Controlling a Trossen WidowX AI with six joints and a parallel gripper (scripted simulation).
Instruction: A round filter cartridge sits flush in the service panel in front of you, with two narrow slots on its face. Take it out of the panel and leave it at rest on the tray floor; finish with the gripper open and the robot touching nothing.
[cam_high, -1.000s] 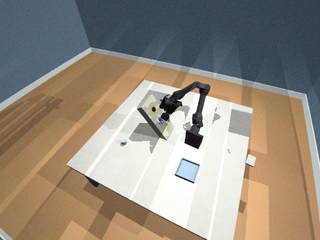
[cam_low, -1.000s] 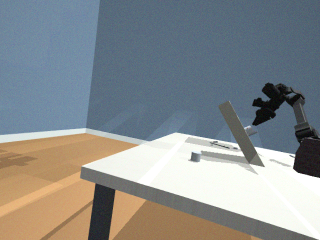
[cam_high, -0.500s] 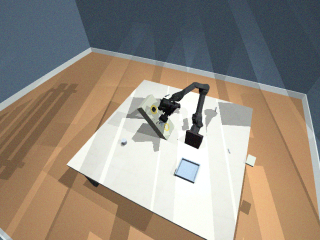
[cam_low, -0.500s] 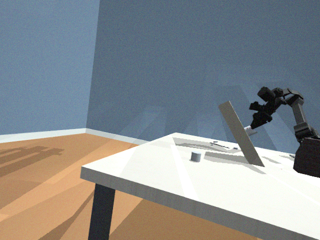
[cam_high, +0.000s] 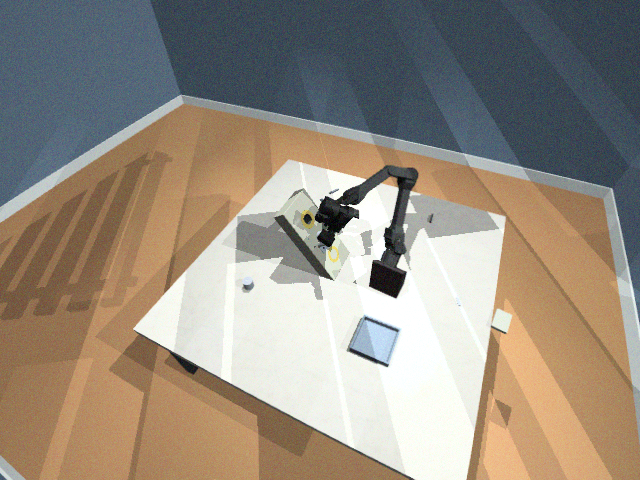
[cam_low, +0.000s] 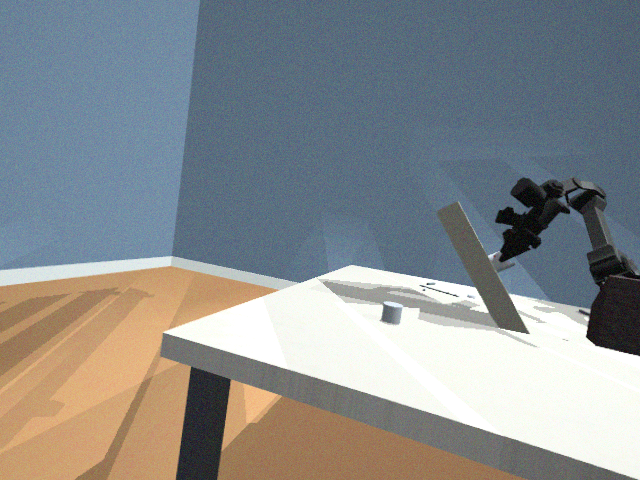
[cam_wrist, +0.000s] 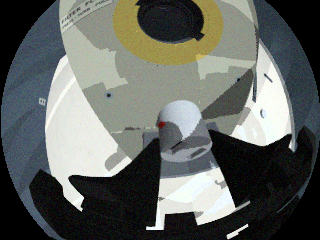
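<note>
Now: gripper tip 40 mm short of the service panel, 10 mm to the right of it and 20 mm above it. Also, from my gripper tip: blue-grey tray: 380 mm behind, 230 mm to the left, 160 mm below; round pale grey filter cartridge: right at my gripper tip.
</note>
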